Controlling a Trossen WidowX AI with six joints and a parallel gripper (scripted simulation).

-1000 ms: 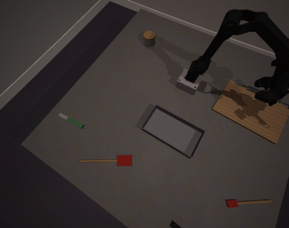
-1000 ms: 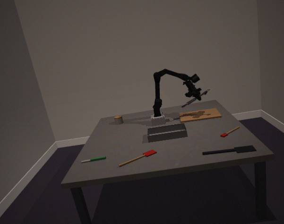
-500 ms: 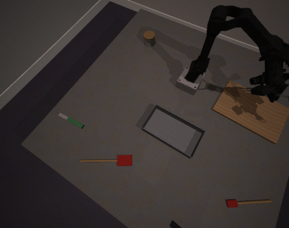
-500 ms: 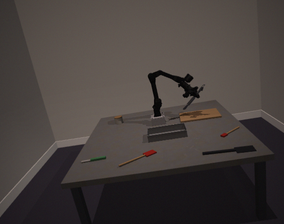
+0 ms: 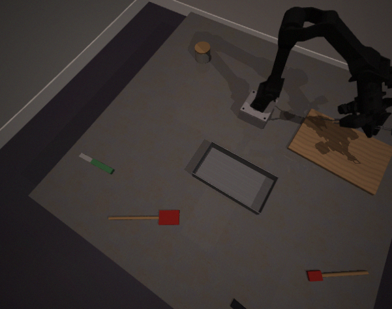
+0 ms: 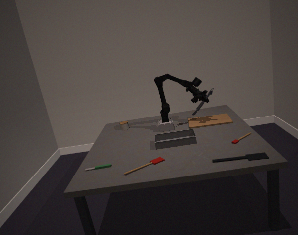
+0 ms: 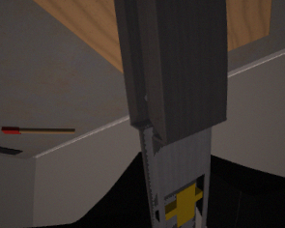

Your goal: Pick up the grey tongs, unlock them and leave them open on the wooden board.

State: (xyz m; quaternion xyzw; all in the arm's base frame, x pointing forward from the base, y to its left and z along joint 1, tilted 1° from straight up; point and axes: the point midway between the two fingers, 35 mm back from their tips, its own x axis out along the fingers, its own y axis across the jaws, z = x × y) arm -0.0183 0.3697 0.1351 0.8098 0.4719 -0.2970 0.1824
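Now: gripper tip 2 cm past the yellow lock piece, 3 cm to the left of it and 2 cm below it. Round my gripper tip: wooden board 3 cm behind, 1 cm to the right, 18 cm below; then black spatula 71 cm ahead, 10 cm to the left, 18 cm below; then roasting tin 34 cm ahead, 31 cm to the right, 16 cm below.
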